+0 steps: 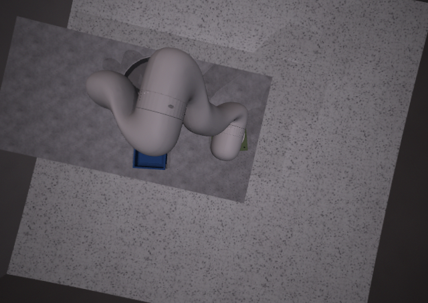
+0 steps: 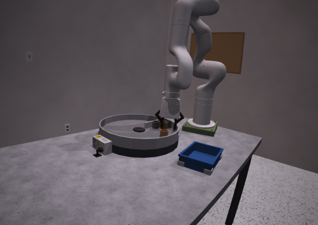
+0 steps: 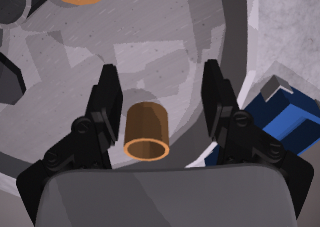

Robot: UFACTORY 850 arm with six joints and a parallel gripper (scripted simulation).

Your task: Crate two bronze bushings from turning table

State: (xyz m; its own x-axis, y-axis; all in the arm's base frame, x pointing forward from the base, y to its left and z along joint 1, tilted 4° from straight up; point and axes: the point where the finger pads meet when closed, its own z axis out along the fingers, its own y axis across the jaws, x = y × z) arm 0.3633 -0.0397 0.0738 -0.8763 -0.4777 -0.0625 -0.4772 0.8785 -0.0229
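Now: hand 70 mm short of the blue crate, 230 mm to the right of it and 70 mm above it. The rest, counted from my hand: turning table 70 mm ahead, 140 mm to the right, 40 mm below.
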